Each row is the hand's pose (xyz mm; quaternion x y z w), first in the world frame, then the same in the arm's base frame.
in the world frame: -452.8 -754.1 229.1 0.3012 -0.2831 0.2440 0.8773
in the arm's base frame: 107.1 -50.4 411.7 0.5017 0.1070 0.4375 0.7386
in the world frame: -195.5 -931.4 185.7 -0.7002 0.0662 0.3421 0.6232
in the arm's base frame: 332.3 0.5 196.8 -0.4954 -0.0468 0.7450 0.4443
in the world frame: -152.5 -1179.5 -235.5 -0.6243 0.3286 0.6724 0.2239
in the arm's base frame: 271.8 -187.9 -252.3 0.4581 -0.0720 -0.8788 0.1122
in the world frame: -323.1 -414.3 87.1 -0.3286 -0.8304 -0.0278 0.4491
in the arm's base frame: -114.1 265.6 351.1 0.0483 -0.7174 0.1856 0.6697
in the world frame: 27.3 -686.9 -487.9 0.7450 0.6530 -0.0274 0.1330
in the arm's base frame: -79.7 259.6 -374.5 -0.4065 -0.8941 0.1483 0.1154
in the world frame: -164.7 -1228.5 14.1 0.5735 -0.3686 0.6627 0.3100
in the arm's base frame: 436.7 -205.2 -59.1 0.8569 -0.0599 0.5040 0.0904
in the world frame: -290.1 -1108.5 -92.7 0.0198 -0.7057 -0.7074 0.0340
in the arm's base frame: 233.8 -219.5 -47.6 0.0786 -0.5525 -0.6601 0.5029
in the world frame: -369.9 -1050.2 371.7 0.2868 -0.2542 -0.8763 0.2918
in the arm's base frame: 416.7 -186.4 389.3 0.1096 0.0308 -0.7584 0.6418
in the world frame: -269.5 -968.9 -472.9 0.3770 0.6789 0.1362 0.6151
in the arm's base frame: -56.8 -145.9 -320.8 0.1552 0.9082 0.2869 0.2622
